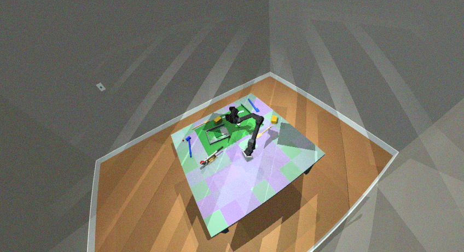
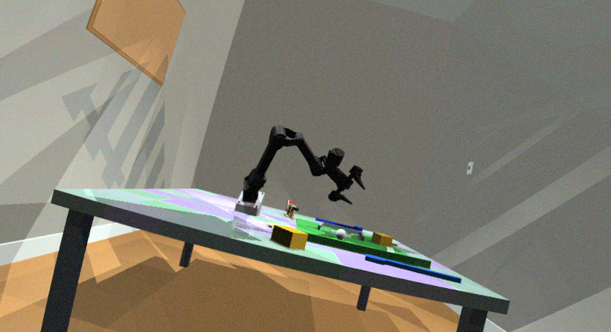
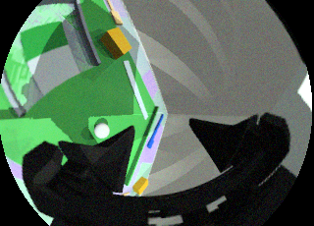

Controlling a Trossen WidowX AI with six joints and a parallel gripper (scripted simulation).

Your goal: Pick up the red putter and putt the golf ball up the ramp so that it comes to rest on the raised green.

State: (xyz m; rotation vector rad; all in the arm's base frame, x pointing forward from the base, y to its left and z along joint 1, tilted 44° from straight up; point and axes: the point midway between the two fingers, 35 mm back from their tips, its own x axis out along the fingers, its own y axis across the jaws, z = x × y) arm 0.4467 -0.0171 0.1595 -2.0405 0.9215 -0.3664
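The red putter is 450 mm to the left of my gripper tip, 260 mm behind it and 140 mm below it. From my gripper tip the other things lie so: white golf ball (170 mm below, 40 mm behind, 20 mm to the right); then green mat (190 mm below, 110 mm to the left, 20 mm ahead).
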